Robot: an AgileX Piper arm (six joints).
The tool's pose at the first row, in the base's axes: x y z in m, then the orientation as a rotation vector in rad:
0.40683 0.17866 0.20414 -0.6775 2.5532 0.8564
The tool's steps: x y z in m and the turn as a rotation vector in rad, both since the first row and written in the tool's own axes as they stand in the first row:
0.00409 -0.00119 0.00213 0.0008 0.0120 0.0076
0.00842 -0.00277 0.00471 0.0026 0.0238 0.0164
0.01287 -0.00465 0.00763 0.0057 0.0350 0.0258
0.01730 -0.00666 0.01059 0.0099 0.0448 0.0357
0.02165 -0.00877 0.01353 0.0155 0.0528 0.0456
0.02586 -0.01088 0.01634 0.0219 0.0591 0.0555
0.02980 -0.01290 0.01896 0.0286 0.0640 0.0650
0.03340 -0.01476 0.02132 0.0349 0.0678 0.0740
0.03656 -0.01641 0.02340 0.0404 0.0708 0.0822
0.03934 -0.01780 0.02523 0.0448 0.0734 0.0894
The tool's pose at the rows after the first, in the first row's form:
0.40452 0.17785 0.20006 -0.6751 2.5682 0.8563
0.40230 0.17698 0.19534 -0.6708 2.5840 0.8552
0.40021 0.17608 0.19018 -0.6649 2.5998 0.8526
0.39821 0.17512 0.18493 -0.6571 2.6150 0.8488
0.39633 0.17410 0.17969 -0.6478 2.6289 0.8432
0.39455 0.17304 0.17462 -0.6372 2.6414 0.8368
0.39289 0.17201 0.16985 -0.6260 2.6525 0.8300
0.39139 0.17104 0.16552 -0.6150 2.6622 0.8237
0.39008 0.17019 0.16170 -0.6047 2.6705 0.8184
0.38889 0.16947 0.15837 -0.5957 2.6776 0.8142

